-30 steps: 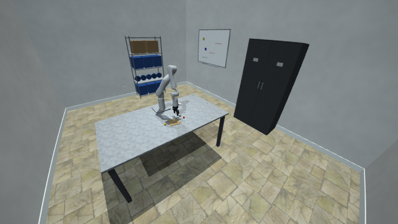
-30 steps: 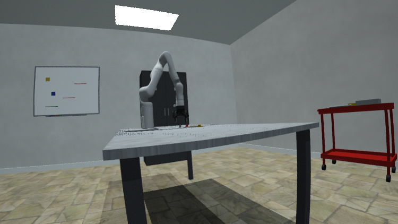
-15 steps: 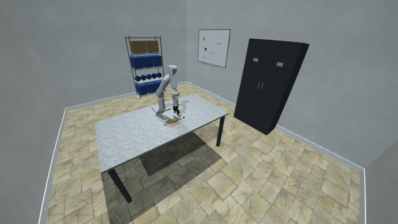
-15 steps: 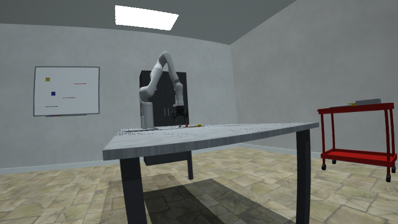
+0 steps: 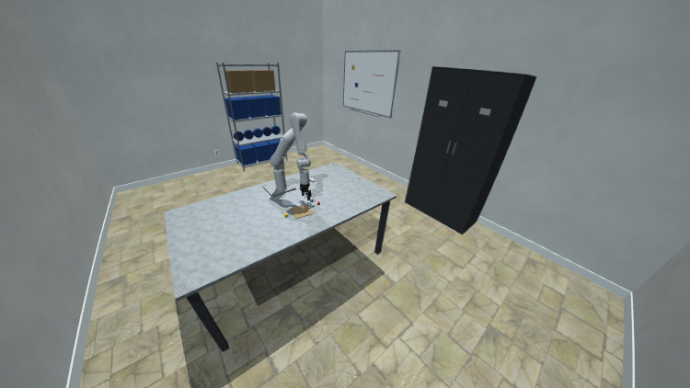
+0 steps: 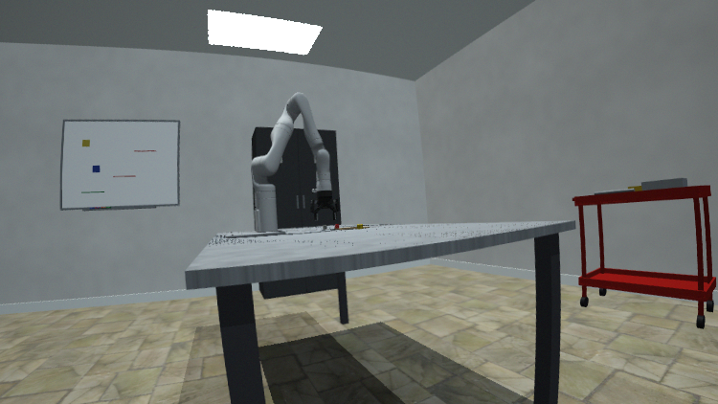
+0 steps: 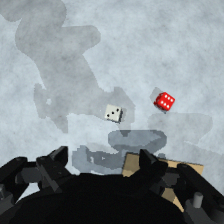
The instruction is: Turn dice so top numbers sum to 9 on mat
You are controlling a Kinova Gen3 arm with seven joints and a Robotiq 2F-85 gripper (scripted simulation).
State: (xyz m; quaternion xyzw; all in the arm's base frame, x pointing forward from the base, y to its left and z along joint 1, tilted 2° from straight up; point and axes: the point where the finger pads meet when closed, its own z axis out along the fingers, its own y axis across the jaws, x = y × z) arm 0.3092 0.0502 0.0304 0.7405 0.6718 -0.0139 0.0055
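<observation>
Now: hand 60 mm short of the yellow die, 230 mm to the left of it and 40 mm above it. The rest, counted from my hand: red die 90 mm ahead, 60 mm to the left, 40 mm below; then tan mat 80 mm ahead, 100 mm to the right, 50 mm below; then white die 10 mm ahead, 50 mm to the left, 40 mm below.
</observation>
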